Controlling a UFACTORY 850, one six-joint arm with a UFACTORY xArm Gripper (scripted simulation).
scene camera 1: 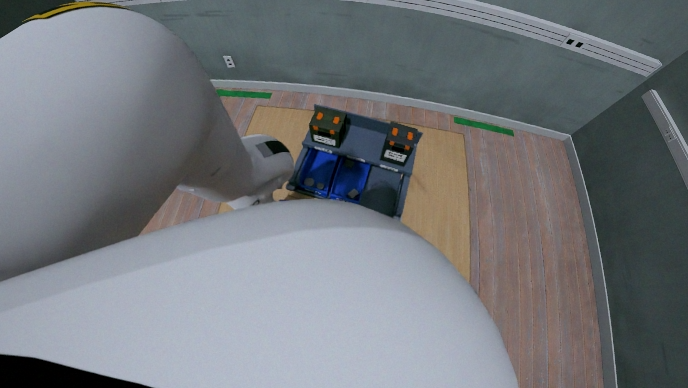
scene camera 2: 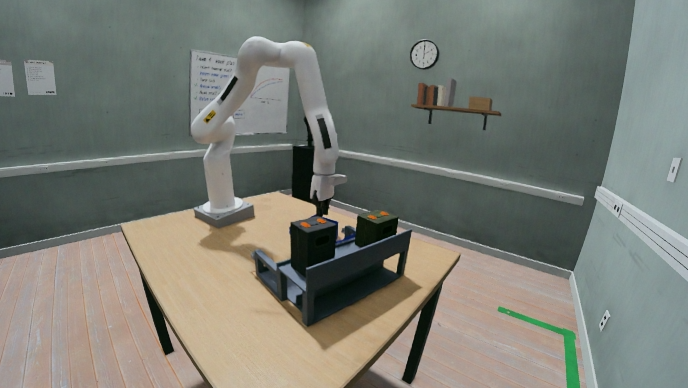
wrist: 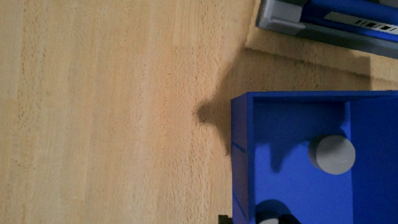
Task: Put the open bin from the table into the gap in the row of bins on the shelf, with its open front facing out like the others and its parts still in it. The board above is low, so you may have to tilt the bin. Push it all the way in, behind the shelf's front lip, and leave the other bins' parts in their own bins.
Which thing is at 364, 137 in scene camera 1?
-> A shelf.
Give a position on a shelf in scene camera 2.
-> At 347, 289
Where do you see a blue bin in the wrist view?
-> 271, 131
